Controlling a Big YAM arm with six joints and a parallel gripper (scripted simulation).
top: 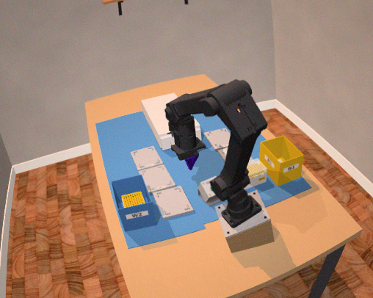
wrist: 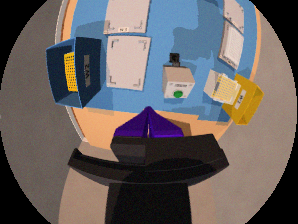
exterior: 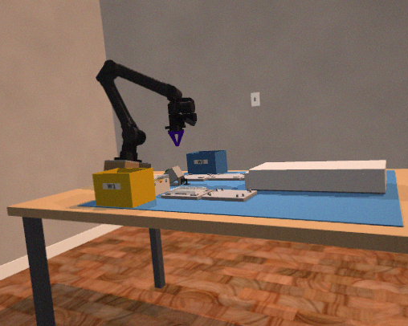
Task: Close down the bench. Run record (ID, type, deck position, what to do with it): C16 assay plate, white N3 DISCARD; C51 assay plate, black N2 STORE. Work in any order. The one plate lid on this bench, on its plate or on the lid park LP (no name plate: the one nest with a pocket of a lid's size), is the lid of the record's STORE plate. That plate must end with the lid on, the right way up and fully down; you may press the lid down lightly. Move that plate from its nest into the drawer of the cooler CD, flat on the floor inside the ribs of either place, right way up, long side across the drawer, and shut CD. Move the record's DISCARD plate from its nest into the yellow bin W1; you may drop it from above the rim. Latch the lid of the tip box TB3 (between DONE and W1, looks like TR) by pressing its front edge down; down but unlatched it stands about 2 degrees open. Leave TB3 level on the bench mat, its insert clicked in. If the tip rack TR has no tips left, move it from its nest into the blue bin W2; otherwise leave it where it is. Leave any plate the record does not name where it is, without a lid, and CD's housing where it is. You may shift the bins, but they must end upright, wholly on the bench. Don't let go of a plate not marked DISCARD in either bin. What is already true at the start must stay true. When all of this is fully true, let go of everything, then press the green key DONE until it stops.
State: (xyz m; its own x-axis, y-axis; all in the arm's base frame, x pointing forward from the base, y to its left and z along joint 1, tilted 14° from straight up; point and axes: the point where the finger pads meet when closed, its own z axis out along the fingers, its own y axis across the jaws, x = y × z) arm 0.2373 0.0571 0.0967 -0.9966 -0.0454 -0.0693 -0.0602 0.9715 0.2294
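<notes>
My gripper is now 20 mm past the green key DONE, 80 mm to the left of it and 110 mm above it. Also, from my hand: tip rack TR: 30 mm ahead, 220 mm to the left, 140 mm below; then lid park LP: 50 mm ahead, 70 mm to the left, 170 mm below; then blue bin W2: 50 mm ahead, 220 mm to the left, 140 mm below.
</notes>
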